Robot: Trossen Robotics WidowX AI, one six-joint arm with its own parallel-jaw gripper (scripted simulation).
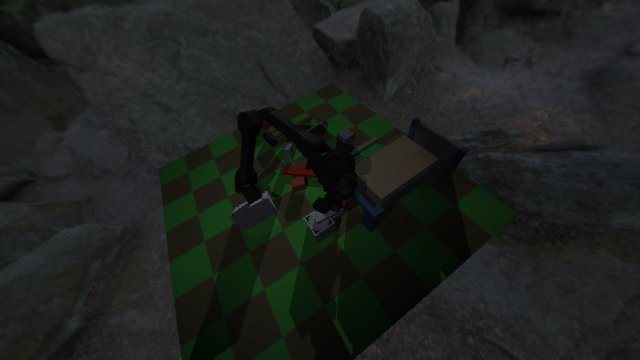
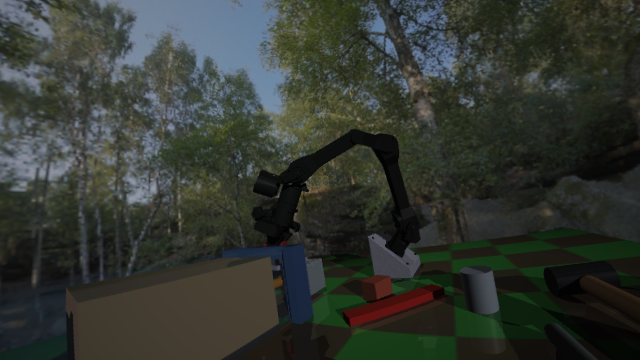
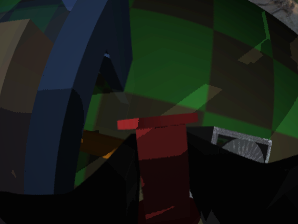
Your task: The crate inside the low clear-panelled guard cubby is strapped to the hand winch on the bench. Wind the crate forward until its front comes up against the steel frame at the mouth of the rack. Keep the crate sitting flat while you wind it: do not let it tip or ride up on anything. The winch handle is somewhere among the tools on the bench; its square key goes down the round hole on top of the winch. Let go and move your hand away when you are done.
Labels:
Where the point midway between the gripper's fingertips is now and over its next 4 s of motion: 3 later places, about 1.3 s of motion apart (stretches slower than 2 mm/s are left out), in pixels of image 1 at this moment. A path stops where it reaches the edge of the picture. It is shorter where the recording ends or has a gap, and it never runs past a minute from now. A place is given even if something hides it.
The gripper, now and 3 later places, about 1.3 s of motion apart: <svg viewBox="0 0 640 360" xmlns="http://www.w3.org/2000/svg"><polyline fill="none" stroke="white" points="344,205 333,196 319,194 305,198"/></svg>

